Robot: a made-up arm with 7 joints.
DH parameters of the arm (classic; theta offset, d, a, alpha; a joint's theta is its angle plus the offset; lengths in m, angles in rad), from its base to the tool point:
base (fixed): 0.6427 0 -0.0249 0
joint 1: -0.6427 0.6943 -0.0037 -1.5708
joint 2: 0 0.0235 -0.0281 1.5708
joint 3: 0 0.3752 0.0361 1.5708
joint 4: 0 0.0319 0.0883 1.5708
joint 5: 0 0.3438 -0.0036 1.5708
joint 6: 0 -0.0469 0.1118 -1.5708
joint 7: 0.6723 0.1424 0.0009 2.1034
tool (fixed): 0.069 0.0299 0 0
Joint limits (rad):
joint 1: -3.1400..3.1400
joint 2: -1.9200..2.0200
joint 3: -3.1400..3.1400
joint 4: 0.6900..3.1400
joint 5: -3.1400..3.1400
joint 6: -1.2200..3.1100
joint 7: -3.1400..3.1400
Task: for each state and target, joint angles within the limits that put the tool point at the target. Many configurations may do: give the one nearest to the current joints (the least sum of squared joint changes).
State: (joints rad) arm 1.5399 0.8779 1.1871 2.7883 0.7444 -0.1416 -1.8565
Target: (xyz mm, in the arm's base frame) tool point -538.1 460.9 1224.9
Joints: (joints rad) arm 2.1696 0.8271 1.4373 2.6877 0.5345 0.2738 -1.6885
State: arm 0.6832 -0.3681 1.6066 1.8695 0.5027 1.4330 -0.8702
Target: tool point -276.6 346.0 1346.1
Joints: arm 0.5518 -0.1312 1.3749 2.2092 0.4680 1.3381 -0.8715
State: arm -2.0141 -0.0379 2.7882 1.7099 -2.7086 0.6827 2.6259
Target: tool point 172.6 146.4 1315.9
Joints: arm -2.0562 0.6757 2.9139 1.3703 -2.7981 0.3862 2.6316
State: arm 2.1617 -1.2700 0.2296 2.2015 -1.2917 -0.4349 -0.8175
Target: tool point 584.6 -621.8 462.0
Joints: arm 2.4537 -1.8903 0.2860 2.7309 -1.0485 0.1105 -0.7263
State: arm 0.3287 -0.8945 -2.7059 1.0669 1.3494 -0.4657 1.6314
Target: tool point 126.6 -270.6 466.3
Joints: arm 0.9706 -1.1500 -1.8167 0.6900 1.7000 -0.0481 1.7057
